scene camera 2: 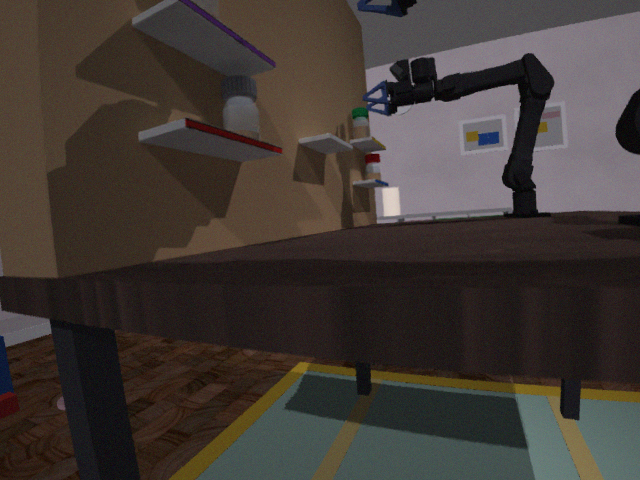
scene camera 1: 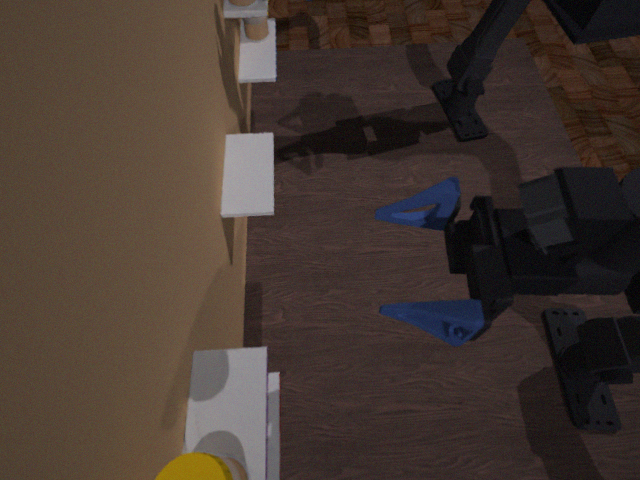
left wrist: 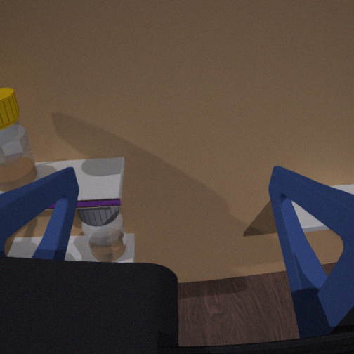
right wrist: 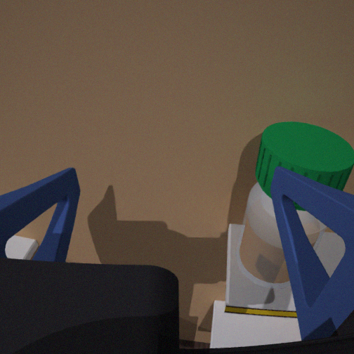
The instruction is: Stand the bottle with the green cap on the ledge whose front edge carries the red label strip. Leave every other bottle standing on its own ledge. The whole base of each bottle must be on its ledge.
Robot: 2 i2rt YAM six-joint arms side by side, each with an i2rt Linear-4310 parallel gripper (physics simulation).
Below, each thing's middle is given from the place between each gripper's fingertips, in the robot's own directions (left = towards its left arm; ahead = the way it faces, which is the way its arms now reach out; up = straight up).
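The grey-capped bottle (scene camera 2: 240,114) is 170 mm ahead of my left hand, 70 mm to the left of it and 190 mm below it. From that left hand, the yellow-labelled ledge (right wrist: 239,291) is 670 mm to the right, 90 mm ahead and 110 mm below, and the red-labelled ledge (scene camera 2: 175,135) is 250 mm below, 170 mm ahead and 130 mm to the left. My left hand itself is 110 mm above the purple-labelled ledge (left wrist: 101,178), 130 mm to the right of it and 170 mm short of it.
From my right hand, the grey-capped bottle is 59 cm to the left, 10 cm ahead and 19 cm below. The purple-labelled ledge is 10 cm ahead of my right hand, 66 cm to the left of it and 11 cm below it, and the blue-labelled ledge (scene camera 1: 257,61) is 2 cm ahead of my right hand, 14 cm to the right of it and 25 cm below it. My right gripper is 11 cm above the yellow-labelled ledge, 2 cm short of it and 14 cm to the left of it.
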